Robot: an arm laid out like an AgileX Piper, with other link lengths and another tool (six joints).
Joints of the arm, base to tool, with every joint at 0 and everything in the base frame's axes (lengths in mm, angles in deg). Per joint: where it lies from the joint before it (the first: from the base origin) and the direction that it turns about. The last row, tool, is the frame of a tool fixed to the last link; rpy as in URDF.
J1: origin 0 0 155 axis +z
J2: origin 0 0 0 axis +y
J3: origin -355.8 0 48.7 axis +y
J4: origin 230.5 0 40.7 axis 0.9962 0 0.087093
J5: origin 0 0 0 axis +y
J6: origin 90.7 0 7.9 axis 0.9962 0 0.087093
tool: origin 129 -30 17.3 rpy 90.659 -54.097 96.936
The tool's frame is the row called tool.
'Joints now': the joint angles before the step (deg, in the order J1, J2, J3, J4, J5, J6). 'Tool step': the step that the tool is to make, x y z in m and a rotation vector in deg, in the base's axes. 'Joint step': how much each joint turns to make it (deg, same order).
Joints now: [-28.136, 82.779, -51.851, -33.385, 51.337, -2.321]
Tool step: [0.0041, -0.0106, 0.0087, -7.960, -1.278, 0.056]
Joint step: [2.875, -0.003, 3.316, -12.393, -2.678, 12.241]
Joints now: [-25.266, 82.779, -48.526, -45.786, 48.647, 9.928]
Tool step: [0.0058, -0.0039, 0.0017, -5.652, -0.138, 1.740]
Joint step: [2.438, 0.582, 3.495, -10.441, -1.572, 9.574]
